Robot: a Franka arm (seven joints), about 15 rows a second.
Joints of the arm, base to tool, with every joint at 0 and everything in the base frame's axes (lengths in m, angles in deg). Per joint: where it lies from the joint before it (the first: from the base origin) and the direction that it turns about. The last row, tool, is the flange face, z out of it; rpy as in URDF.
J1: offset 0.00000 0.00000 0.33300 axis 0 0 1
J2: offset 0.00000 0.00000 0.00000 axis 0 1 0
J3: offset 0.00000 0.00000 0.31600 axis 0 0 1
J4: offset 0.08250 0.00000 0.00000 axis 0 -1 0
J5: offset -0.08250 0.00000 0.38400 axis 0 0 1
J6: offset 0.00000 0.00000 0.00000 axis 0 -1 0
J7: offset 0.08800 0.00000 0.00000 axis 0 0 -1
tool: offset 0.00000 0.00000 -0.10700 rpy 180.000 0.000 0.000
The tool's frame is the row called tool.
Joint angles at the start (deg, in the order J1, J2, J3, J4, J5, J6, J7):
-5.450 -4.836 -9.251 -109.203 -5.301 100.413 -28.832
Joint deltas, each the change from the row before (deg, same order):
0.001 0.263 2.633 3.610 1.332 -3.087 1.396
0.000 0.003 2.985 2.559 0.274 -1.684 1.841
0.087 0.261 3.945 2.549 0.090 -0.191 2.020
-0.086 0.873 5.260 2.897 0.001 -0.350 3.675
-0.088 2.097 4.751 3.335 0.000 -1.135 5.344
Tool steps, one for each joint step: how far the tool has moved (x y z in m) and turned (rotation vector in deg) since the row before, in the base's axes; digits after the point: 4 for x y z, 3 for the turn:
0.0086 0.0253 0.0233 0.786 -0.589 0.693
0.0065 0.0279 0.0190 -0.273 -0.971 0.977
0.0093 0.0380 0.0186 -0.559 -2.177 1.975
0.0090 0.0497 0.0153 -0.385 -1.884 1.480
0.0091 0.0445 0.0060 0.201 -0.453 -0.732

